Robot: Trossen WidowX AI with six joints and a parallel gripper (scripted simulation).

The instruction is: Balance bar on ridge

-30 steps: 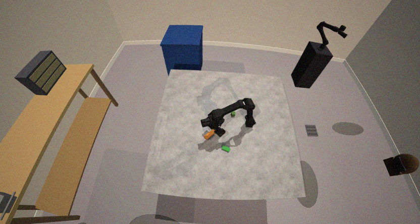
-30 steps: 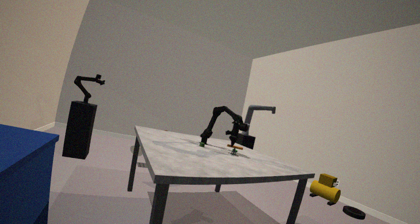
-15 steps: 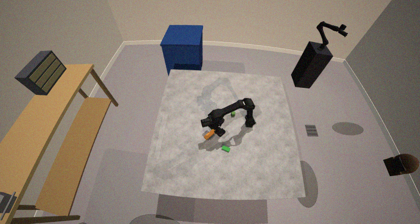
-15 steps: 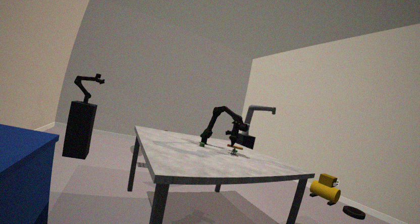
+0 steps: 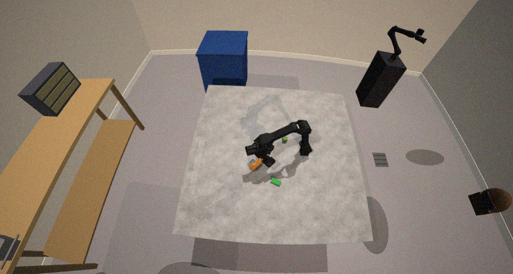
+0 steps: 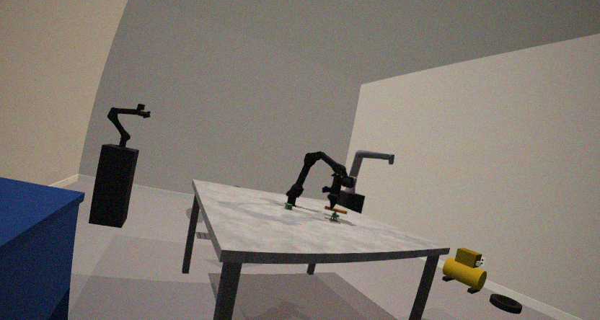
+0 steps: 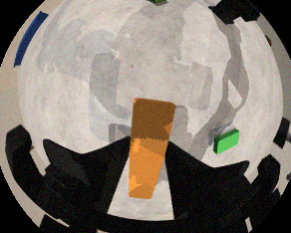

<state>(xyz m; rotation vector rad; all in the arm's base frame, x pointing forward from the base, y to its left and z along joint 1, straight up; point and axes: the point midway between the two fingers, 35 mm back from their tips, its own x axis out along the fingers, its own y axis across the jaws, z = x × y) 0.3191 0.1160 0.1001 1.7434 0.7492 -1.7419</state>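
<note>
Right now my gripper tip is 2 cm to the right of the orange bar and 2 cm short of it. Also, from my gripper tip: green cube: 21 cm to the right, 17 cm behind, 5 cm below.
</note>
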